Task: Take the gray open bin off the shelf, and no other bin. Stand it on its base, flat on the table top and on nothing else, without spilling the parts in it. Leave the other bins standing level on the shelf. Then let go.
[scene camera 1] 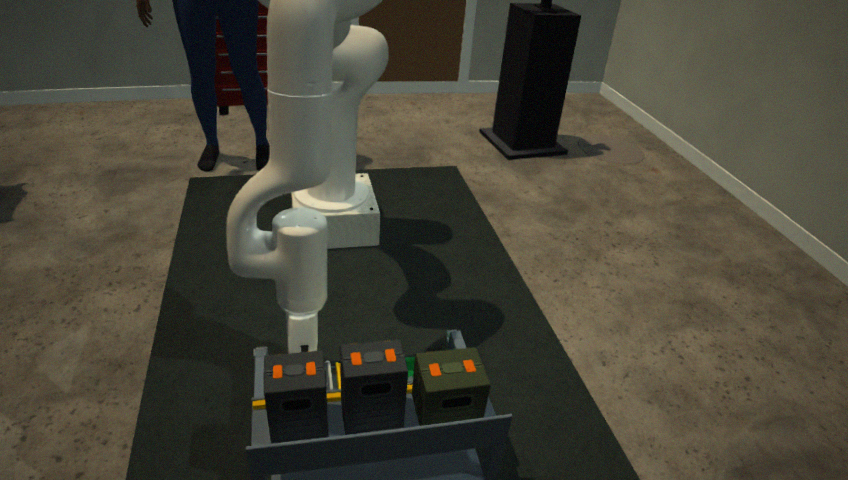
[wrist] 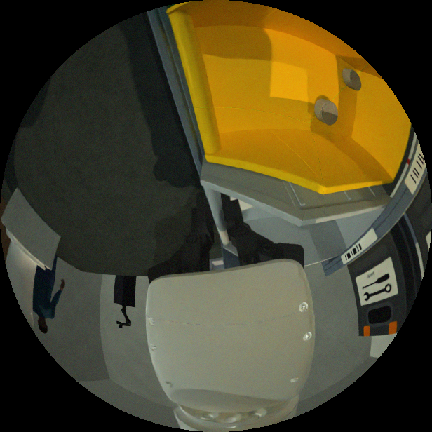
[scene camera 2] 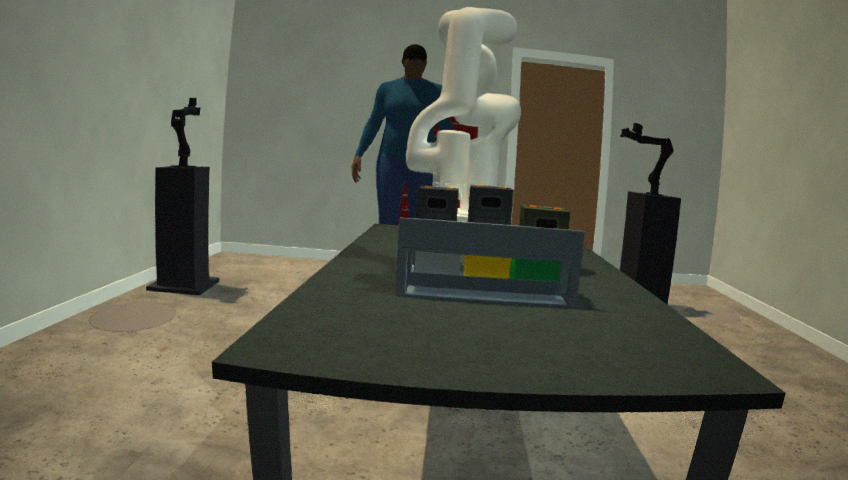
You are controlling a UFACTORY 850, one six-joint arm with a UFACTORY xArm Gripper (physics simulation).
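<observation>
The gray open bin (scene camera 1: 330, 380) (scene camera 2: 437, 264) (wrist: 310, 239) stands at the left end of the shelf (scene camera 1: 380, 437) (scene camera 2: 487, 236), beside the yellow bin (scene camera 1: 338, 375) (scene camera 2: 487, 267) (wrist: 240, 75). The green bin (scene camera 1: 410, 364) (scene camera 2: 535, 270) is at the right end. In the wrist view my gripper (wrist: 215, 200) is shut on the gray bin's front rim, one dark finger on the table side and one inside the bin. The gray bin looks level, still at shelf height. Its parts are mostly hidden. Two small cylinders lie in the yellow bin. The fingertips are hidden in the scene views.
Two dark cases (scene camera 1: 297, 419) (scene camera 1: 373, 413) and an olive case (scene camera 1: 452, 385) (scene camera 2: 529, 217) stand on the shelf unit's top, close behind the gripper. The shelf unit stands on the dark table (scene camera 2: 487, 350). A person (scene camera 2: 404, 113) stands behind the arm.
</observation>
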